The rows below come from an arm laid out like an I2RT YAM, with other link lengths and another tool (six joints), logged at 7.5 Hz.
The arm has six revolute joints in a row. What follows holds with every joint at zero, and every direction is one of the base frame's. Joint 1 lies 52.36 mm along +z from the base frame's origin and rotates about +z. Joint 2 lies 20.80 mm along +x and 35.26 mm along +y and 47.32 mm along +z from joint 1 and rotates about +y. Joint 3 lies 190.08 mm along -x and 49.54 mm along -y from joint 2 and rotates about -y. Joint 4 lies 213.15 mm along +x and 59.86 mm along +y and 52.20 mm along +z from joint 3 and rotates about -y. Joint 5 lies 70.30 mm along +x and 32.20 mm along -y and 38.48 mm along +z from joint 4 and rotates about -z. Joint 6 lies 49.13 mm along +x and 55.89 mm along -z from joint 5 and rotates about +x. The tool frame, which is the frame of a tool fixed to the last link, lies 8.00 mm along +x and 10.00 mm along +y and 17.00 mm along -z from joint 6; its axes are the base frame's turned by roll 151.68, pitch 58.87 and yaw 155.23 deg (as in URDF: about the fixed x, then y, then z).
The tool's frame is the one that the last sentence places.
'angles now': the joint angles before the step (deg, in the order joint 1, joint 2, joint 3, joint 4, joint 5, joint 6). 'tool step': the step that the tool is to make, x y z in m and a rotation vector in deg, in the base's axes. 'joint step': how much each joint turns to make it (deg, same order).
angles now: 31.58, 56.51, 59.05, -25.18, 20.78, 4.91
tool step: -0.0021, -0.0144, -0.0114, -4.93, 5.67, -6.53
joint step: -1.68, 1.14, 0.98, -7.66, 4.93, 1.05
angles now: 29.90, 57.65, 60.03, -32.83, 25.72, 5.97
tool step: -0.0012, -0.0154, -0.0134, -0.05, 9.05, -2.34
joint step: -4.71, 1.85, 1.04, -8.13, -4.31, 2.23
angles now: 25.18, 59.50, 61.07, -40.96, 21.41, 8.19
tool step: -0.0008, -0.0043, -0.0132, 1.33, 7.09, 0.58
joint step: -2.40, 2.27, -0.06, -3.96, -4.96, 1.07
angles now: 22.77, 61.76, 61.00, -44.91, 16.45, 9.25
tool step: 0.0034, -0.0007, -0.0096, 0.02, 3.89, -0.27
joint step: -0.99, 2.75, 0.19, -1.16, -1.59, 0.49
